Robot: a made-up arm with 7 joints.
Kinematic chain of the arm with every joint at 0, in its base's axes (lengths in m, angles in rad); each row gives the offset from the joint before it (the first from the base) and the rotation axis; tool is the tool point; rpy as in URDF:
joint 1: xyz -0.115 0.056 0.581 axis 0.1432 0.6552 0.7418
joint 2: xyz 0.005 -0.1 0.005 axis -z
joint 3: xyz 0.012 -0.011 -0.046 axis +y
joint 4: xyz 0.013 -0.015 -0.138 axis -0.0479 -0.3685 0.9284
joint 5: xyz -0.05 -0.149 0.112 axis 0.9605 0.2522 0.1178
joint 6: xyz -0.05 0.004 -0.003 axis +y
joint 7: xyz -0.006 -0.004 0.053 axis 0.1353 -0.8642 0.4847
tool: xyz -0.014 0.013 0.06 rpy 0 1.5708 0
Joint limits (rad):
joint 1: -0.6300..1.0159
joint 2: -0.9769..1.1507
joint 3: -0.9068..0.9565
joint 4: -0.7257..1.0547
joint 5: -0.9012..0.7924
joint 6: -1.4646..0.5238
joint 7: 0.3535..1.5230
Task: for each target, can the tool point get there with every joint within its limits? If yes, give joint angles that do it. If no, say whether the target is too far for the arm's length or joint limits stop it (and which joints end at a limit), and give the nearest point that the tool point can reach.
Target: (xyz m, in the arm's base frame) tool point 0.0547 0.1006 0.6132
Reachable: no: joint limits stop it (at a limit: joint 1, joint 2, joint 3, joint 4, joint 7) | nearest point 0.0641 0.0466 0.5860 | short by 0.061 m
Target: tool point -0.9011 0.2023 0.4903
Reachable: no: too far | nearest point -0.4355 0.0262 0.5054 | short by 0.498 m
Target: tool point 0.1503 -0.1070 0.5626
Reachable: yes | joints 0.8870 -0.6641 0.7483 -0.4187 0.5581 0.2343 0.9953
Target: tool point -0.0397 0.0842 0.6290
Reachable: no: joint limits stop it (at a limit: joint 1, joint 2, joint 4, joint 5, joint 7) | nearest point -0.0545 0.0304 0.6488 | short by 0.059 m
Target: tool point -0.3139 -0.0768 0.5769
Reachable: yes | joints 0.3749 0.5580 -0.1706 -0.5379 0.4498 -0.7609 1.1320
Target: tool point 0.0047 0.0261 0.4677
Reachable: no: joint limits stop it (at a limit: joint 1, joint 2, joint 3, joint 6, joint 7) | nearest point 0.0668 -0.0072 0.4854 | short by 0.073 m
